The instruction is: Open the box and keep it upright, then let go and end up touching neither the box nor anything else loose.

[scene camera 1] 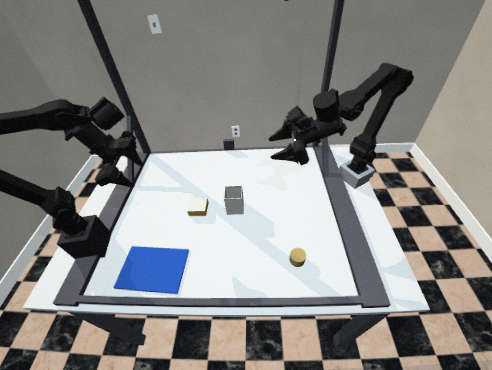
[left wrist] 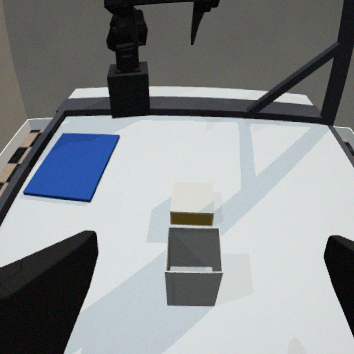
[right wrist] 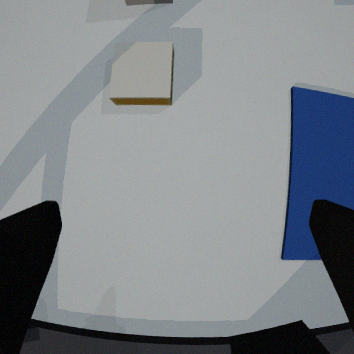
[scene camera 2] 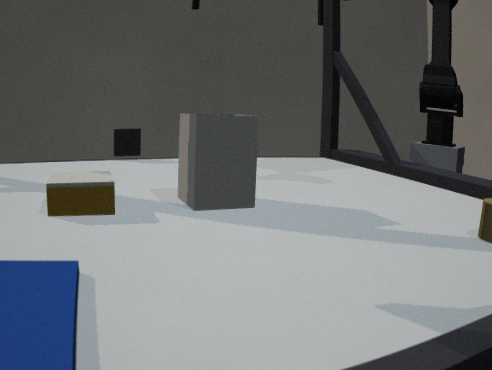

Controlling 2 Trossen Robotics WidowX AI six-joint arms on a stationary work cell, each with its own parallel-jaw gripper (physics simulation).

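Seen in the pictures: left gripper, fingertip midpoint: (scene camera 1: 269,148) (left wrist: 216,247); right gripper, fingertip midpoint: (scene camera 1: 138,175) (left wrist: 163,45) (right wrist: 188,214); left arm's base, origin of the base link: (scene camera 1: 357,167) (scene camera 2: 439,144); right arm's base, origin of the base link: (scene camera 1: 76,228) (left wrist: 127,68).
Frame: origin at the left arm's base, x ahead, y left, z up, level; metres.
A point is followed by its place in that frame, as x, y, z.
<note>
The grey box (scene camera 1: 234,203) @[0.525, -0.097, 0.008] (scene camera 2: 225,162) @[0.529, -0.099, -0.011] (left wrist: 192,289) @[0.484, -0.110, -0.007] stands upright on the table with its top open. The lid, a low block (scene camera 1: 198,205) @[0.637, -0.189, -0.026] (scene camera 2: 80,200) @[0.656, -0.169, -0.043] (left wrist: 192,197) @[0.636, -0.197, -0.026] (right wrist: 145,72) @[0.646, -0.196, -0.026] with a pale top and yellow-brown sides, lies flat on the table, apart from the box, to its left in scene camera 1. My left gripper (scene camera 1: 271,148) @[0.399, -0.062, 0.222] (left wrist: 216,247) @[0.399, -0.062, 0.222] is open and empty, raised behind and to the right of the box in scene camera 1, apart from it. My right gripper (scene camera 1: 136,174) @[0.784, -0.222, 0.180] (right wrist: 188,214) @[0.784, -0.222, 0.180] is open and empty, above the table's left edge, away from lid and box.
A blue mat (scene camera 1: 152,270) @[0.866, -0.033, -0.050] (scene camera 2: 37,315) @[0.794, 0.008, -0.050] (left wrist: 72,167) @[0.840, -0.036, -0.050] (right wrist: 320,175) @[0.846, -0.071, -0.050] lies at the front left in scene camera 1. A yellow-brown cylinder (scene camera 1: 298,257) @[0.448, 0.180, -0.023] (scene camera 2: 487,220) @[0.462, 0.156, -0.038] stands at the front right. A dark frame (scene camera 1: 220,301) @[0.714, 0.169, -0.038] borders the table, with posts at the back corners.
</note>
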